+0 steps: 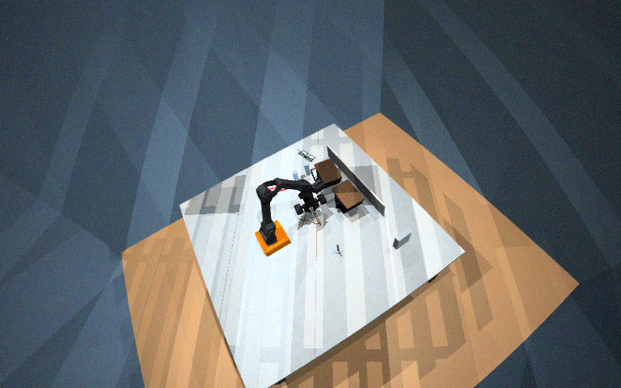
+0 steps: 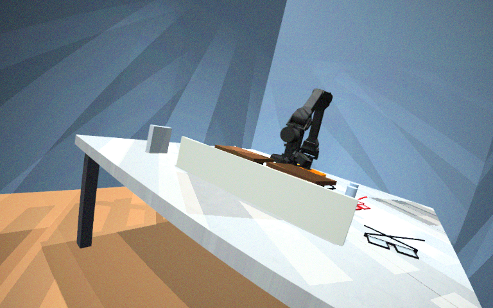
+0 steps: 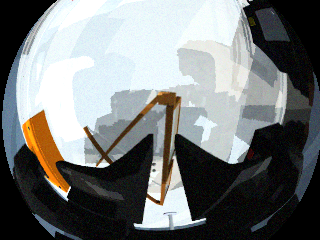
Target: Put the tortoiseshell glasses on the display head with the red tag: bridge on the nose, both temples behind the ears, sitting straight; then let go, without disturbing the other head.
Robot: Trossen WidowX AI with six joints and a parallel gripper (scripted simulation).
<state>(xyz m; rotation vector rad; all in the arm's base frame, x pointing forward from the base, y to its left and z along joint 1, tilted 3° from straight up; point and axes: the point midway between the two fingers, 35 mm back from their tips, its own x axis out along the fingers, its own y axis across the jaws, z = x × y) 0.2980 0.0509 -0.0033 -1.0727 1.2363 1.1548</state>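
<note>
Right now the small peg is 290 mm to the right of my gripper tip and 10 mm above it. From my gripper tip the other things lie so: grey box 310 mm ahead, 450 mm to the right, 40 mm above; long white panel 330 mm ahead, 40 mm to the left, 40 mm above.
</note>
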